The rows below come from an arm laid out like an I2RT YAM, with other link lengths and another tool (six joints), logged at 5 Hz.
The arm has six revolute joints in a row. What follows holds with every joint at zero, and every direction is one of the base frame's. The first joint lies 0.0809 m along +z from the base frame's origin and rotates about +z. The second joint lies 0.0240 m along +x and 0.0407 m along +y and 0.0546 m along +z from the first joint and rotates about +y. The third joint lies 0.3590 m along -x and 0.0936 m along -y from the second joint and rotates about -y. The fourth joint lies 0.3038 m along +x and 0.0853 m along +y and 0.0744 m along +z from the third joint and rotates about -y. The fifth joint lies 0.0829 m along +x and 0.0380 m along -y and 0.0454 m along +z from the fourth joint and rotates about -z. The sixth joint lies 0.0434 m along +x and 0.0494 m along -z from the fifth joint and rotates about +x. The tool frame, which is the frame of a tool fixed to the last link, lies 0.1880 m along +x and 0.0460 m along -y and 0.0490 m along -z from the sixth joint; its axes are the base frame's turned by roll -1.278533, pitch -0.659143 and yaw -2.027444 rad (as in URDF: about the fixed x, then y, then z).
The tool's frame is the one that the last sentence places.
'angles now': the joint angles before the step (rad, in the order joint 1, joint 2, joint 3, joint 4, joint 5, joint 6). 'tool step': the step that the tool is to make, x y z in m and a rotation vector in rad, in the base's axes. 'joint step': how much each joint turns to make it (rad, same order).
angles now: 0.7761 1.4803 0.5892 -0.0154 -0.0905 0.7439
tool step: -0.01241 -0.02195 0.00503 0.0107 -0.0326 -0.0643
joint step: 0.0093 -0.1103 -0.0845 0.0078 0.0583 0.0476
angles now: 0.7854 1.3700 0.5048 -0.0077 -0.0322 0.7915
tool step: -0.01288 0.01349 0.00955 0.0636 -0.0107 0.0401
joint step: 0.0260 -0.0492 -0.0307 0.0352 -0.0368 0.0138
